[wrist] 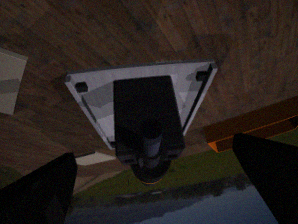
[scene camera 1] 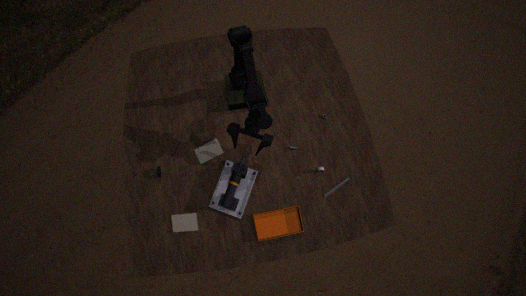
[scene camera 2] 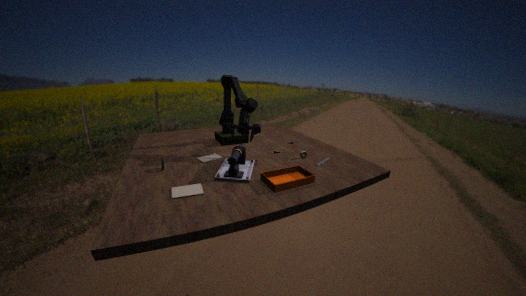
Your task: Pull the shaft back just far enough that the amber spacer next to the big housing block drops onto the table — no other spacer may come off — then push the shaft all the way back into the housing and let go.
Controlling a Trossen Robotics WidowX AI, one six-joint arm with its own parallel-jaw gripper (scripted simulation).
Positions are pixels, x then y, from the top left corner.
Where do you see a housing block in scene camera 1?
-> At 228, 198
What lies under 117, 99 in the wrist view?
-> A housing block.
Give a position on a housing block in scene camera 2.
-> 236, 169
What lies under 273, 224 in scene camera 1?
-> An orange tray.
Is my gripper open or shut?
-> Open.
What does my gripper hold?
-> Nothing.
